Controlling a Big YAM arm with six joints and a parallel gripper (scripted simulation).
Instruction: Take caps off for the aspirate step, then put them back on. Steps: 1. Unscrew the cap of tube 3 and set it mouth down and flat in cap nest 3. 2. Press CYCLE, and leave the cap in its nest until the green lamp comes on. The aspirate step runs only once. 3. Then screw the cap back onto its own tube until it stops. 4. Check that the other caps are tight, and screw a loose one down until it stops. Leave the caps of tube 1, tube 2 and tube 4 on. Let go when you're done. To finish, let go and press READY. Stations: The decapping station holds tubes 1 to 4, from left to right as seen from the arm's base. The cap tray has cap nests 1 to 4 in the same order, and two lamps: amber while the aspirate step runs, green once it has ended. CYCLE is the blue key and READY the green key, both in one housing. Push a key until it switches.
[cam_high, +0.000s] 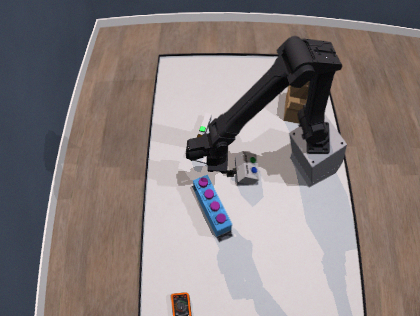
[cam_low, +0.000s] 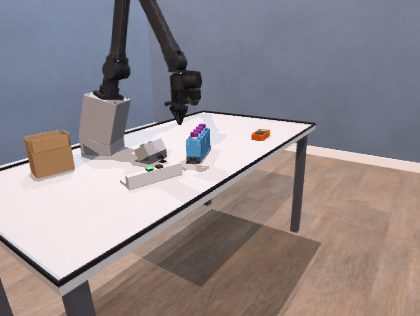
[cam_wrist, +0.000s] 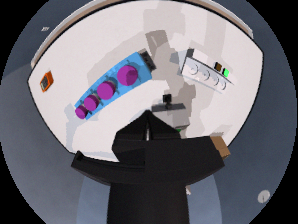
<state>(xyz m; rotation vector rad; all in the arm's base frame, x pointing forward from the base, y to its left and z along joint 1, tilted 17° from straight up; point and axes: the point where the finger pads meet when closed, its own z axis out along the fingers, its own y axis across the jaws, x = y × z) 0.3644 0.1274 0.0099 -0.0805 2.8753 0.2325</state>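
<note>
The green key lies 13 cm behind my hand, 11 cm to the right of it and 10 cm below it. Round my hand: cardboard box: 31 cm behind, 44 cm to the right, 10 cm below; then grey key housing: 11 cm behind, 8 cm to the right, 11 cm below; then blue key: 14 cm behind, 7 cm to the right, 10 cm below.
</note>
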